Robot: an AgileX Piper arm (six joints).
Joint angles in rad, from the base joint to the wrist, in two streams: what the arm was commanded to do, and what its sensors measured. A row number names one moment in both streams.
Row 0, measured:
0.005 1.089 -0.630 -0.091 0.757 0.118
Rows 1 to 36, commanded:
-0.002 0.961 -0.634 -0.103 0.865 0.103
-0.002 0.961 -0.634 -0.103 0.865 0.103
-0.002 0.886 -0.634 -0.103 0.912 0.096
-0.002 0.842 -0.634 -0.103 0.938 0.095
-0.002 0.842 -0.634 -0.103 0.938 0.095
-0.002 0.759 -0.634 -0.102 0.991 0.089
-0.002 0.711 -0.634 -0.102 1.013 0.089
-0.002 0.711 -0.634 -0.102 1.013 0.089
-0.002 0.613 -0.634 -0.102 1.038 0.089
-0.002 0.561 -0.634 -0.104 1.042 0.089
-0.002 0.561 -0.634 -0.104 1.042 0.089
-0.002 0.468 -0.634 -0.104 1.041 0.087
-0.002 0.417 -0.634 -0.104 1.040 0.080
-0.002 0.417 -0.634 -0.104 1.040 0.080
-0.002 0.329 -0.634 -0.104 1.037 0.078
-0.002 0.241 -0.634 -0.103 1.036 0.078
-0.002 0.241 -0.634 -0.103 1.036 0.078
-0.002 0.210 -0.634 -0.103 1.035 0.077
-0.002 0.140 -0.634 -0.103 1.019 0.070
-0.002 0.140 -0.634 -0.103 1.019 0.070
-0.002 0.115 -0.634 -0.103 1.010 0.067
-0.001 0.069 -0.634 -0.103 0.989 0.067
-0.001 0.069 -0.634 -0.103 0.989 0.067
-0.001 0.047 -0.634 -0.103 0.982 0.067
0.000 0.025 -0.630 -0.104 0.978 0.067
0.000 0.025 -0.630 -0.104 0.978 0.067
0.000 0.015 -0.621 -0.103 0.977 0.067
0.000 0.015 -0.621 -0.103 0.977 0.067
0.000 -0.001 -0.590 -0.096 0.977 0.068
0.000 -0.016 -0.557 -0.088 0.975 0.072
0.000 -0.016 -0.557 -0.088 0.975 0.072
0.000 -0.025 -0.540 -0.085 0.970 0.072
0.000 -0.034 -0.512 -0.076 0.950 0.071
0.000 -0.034 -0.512 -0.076 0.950 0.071
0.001 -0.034 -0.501 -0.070 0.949 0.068
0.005 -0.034 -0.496 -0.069 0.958 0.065
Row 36, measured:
0.005 -0.004 -0.509 -0.080 0.970 0.077
